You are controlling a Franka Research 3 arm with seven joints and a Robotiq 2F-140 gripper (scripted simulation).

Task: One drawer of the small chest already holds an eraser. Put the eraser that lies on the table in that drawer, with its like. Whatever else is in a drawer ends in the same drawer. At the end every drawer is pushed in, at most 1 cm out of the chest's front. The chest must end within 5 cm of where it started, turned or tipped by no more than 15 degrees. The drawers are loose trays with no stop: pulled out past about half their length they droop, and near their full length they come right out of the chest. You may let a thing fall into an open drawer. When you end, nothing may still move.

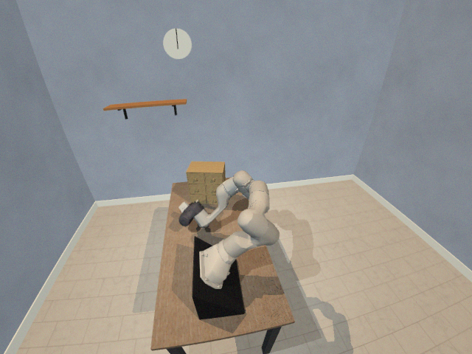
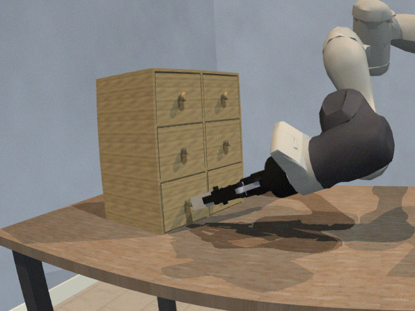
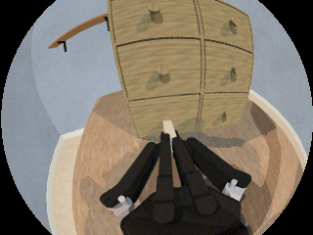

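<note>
Now: hand 10 cm short of the blue eraser, 5 cm to the left of it and 5 cm above it.
</note>
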